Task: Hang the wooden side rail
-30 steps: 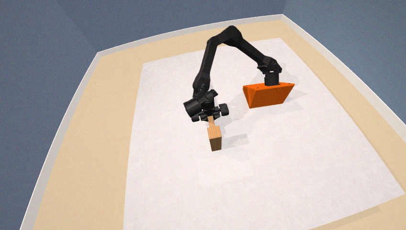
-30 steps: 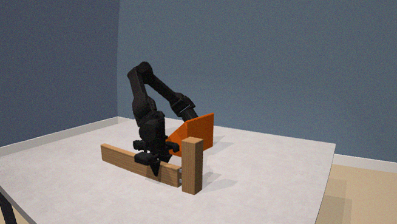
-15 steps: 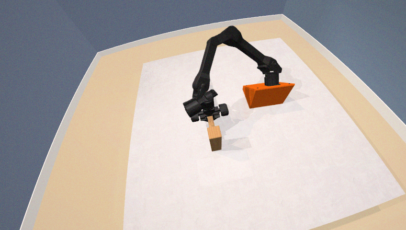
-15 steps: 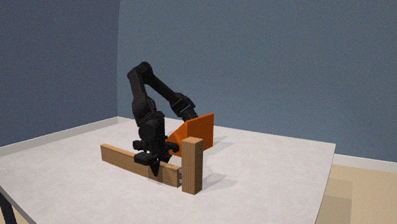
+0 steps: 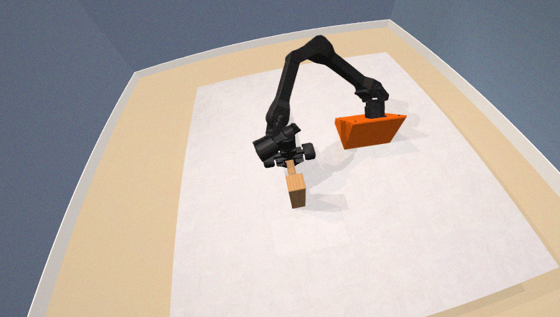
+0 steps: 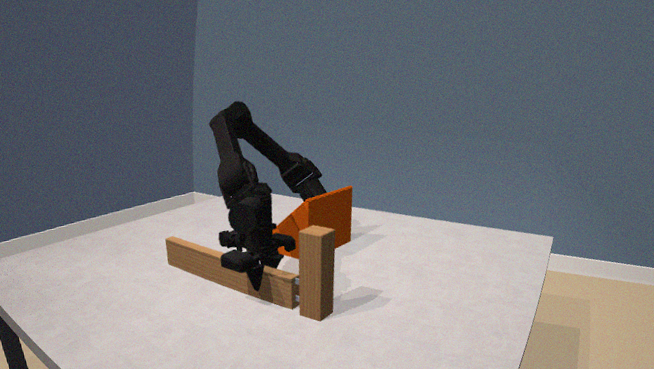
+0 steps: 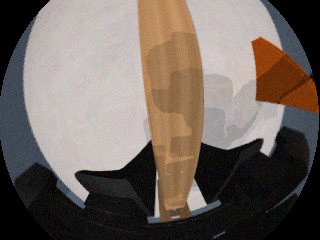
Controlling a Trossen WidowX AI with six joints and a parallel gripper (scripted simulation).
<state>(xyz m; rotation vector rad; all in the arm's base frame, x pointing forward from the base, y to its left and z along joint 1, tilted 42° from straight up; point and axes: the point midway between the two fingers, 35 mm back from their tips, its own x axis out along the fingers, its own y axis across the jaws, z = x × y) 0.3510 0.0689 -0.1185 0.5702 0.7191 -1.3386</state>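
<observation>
Right now the headboard post is 20 mm behind my gripper tip, 140 mm to the left of it and 70 mm above it.
</observation>
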